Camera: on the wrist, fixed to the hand. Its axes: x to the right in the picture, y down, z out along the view.
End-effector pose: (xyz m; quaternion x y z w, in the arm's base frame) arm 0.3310 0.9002 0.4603 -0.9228 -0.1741 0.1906 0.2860
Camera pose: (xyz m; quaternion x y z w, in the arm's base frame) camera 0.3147 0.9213 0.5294 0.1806 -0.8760 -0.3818 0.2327
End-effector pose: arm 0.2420 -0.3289 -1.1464 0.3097 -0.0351 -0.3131 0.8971
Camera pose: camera 0.2003 -0.3340 -1.2074 -0.0919 -0.3948 0.8502 0.3358
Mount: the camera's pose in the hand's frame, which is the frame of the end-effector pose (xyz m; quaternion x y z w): -0.0225 -0.0609 -0.0357 -0.0330 -0.1079 0.9934 0.0204
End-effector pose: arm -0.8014 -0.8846 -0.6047 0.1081 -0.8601 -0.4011 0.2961
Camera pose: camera -0.7652 -0.9373 -0.6422 -0.9053 -0.1436 0.2459 0.3153
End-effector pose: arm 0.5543 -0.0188 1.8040 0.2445 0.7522 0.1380 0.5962
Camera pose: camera 0.5113 -0.0791 1.8012 -0.7474 0.2964 -0.5935 0.0357
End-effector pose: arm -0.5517 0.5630 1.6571 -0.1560 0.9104 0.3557 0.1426
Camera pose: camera -0.5130 0.4999 1.6539 -0.9349 -0.1464 -0.1958 0.2574
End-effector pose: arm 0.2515 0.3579 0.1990 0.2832 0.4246 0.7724 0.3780
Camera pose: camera 0.2578 0.3451 0.1263 -0.4985 0.3390 -0.3747 0.7044
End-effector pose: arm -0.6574 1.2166 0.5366 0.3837 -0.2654 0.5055 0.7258
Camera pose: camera -0.6082 1.2223 0.4815 0.2252 0.4816 -0.6812 0.5033
